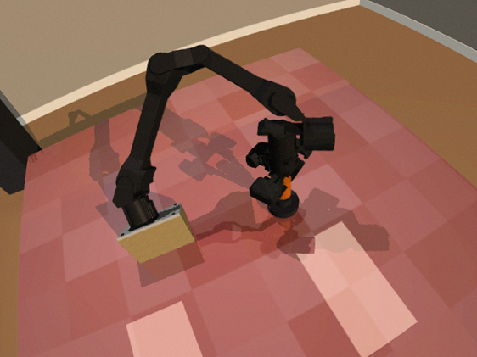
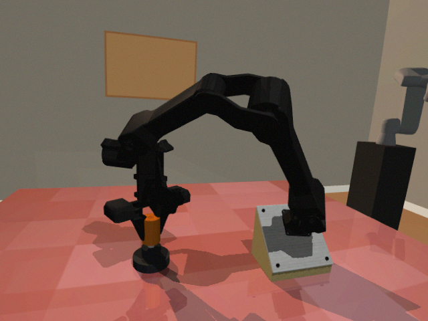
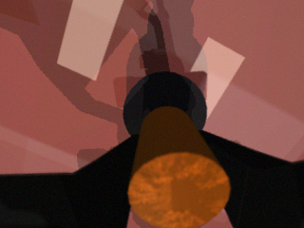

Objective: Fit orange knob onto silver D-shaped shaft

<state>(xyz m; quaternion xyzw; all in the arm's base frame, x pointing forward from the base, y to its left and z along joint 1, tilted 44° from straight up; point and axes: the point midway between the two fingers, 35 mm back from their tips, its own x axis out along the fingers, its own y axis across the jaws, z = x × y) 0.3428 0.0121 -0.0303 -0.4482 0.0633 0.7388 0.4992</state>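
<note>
Right now the orange knob is 30 mm above my gripper tip. Round my gripper tip: pedestal: 30 mm below.
</note>
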